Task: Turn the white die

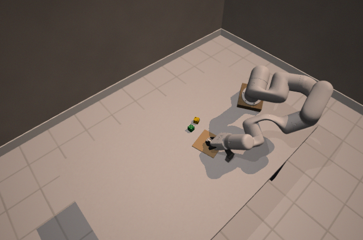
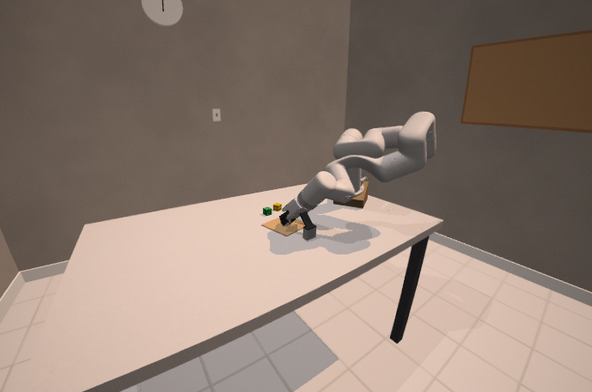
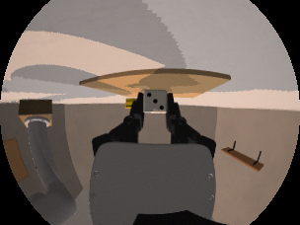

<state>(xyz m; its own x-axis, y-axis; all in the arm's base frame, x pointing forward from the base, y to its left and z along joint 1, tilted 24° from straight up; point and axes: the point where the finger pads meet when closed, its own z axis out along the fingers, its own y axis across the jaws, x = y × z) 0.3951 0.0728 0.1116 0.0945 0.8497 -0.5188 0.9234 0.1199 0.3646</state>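
Right now my hand is 3 cm above the mat and 1 cm to the left of it. Also, from my hand: yellow die: 18 cm to the right, 3 cm behind, 2 cm below; then green die: 15 cm to the right, 3 cm ahead, 2 cm below; then white die: 1 cm to the right, 1 cm below.
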